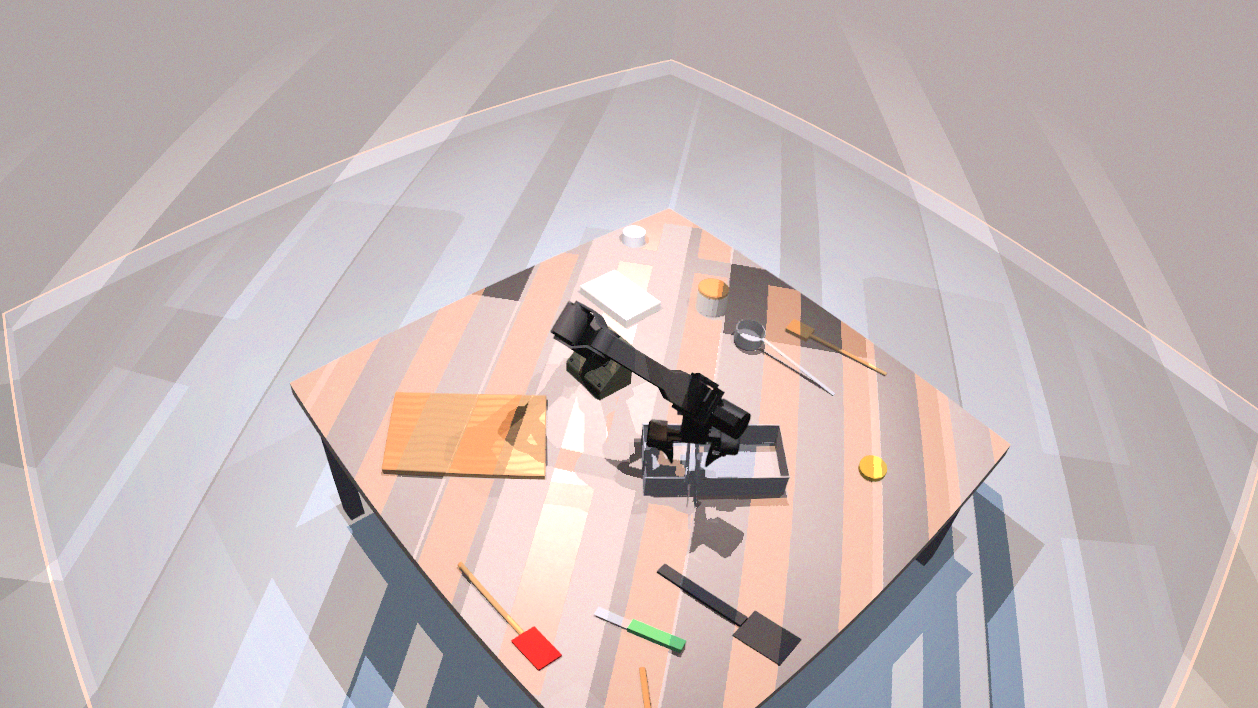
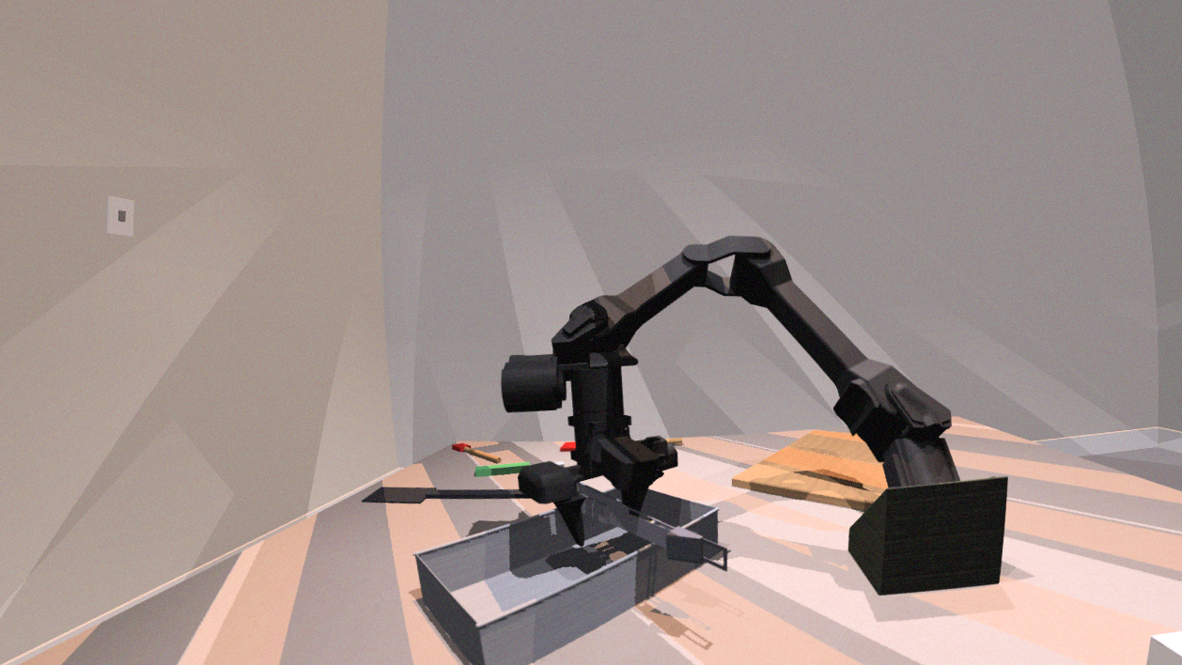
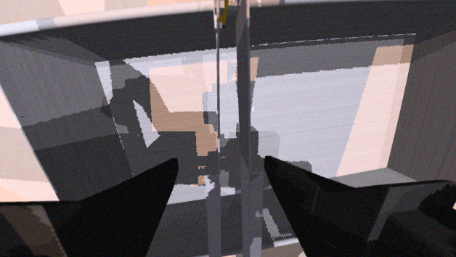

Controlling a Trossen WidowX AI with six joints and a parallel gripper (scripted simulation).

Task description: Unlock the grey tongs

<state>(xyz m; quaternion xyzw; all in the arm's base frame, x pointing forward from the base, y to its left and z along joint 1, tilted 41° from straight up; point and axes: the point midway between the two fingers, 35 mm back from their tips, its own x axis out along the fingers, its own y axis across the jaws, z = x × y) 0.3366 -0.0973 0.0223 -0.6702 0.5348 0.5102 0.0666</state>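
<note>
My gripper tip is 50 mm to the right of the grey roasting tin and 30 mm short of it. From my gripper tip the other things lie so: black spatula: 310 mm ahead, 220 mm to the right, 30 mm below; then wooden board: 400 mm behind, 280 mm to the right, 20 mm below; then yellow lock piece: 60 mm to the left, 50 mm behind, 40 mm above.
</note>
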